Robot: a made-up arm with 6 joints. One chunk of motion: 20 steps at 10 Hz.
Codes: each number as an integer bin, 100 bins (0 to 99) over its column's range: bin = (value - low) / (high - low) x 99, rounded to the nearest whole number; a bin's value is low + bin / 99 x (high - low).
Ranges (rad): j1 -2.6..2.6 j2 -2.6..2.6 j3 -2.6..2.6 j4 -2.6..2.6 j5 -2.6..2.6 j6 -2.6..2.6
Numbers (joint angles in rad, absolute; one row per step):
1: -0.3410 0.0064 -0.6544 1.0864 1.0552 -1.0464
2: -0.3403 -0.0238 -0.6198 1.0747 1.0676 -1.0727
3: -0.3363 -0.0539 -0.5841 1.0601 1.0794 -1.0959
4: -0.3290 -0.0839 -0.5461 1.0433 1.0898 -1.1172
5: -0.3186 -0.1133 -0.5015 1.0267 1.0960 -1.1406
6: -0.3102 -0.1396 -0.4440 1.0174 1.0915 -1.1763
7: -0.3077 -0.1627 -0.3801 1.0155 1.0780 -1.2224
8: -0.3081 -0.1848 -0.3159 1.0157 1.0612 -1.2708
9: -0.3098 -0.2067 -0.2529 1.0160 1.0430 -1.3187
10: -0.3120 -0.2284 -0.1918 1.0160 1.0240 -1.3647
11: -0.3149 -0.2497 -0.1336 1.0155 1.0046 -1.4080
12: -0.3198 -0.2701 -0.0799 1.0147 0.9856 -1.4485
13: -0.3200 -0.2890 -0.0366 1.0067 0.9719 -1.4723
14: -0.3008 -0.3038 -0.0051 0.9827 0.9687 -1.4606
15: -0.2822 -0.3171 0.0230 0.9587 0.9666 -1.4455
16: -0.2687 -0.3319 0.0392 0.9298 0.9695 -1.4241
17: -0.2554 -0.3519 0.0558 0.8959 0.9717 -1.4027
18: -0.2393 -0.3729 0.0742 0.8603 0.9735 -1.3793
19: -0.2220 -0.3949 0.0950 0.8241 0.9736 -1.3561
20: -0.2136 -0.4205 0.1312 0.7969 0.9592 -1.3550
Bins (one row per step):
1: 43 50 37 70 70 30
2: 43 49 38 70 70 29
3: 43 48 38 70 70 29
4: 43 48 39 69 70 28
5: 43 47 40 69 70 28
6: 44 47 41 69 70 27
7: 44 46 42 69 70 26
8: 44 46 43 69 70 25
9: 44 46 45 69 69 24
10: 44 45 46 69 69 24
11: 44 45 47 69 69 23
12: 43 44 48 69 68 22
13: 43 44 49 69 68 21
14: 44 44 49 68 68 22
15: 44 43 50 68 68 22
16: 44 43 50 67 68 22
17: 45 43 51 67 68 23
18: 45 42 51 66 68 23
19: 45 42 51 65 68 24
20: 45 41 52 65 68 24

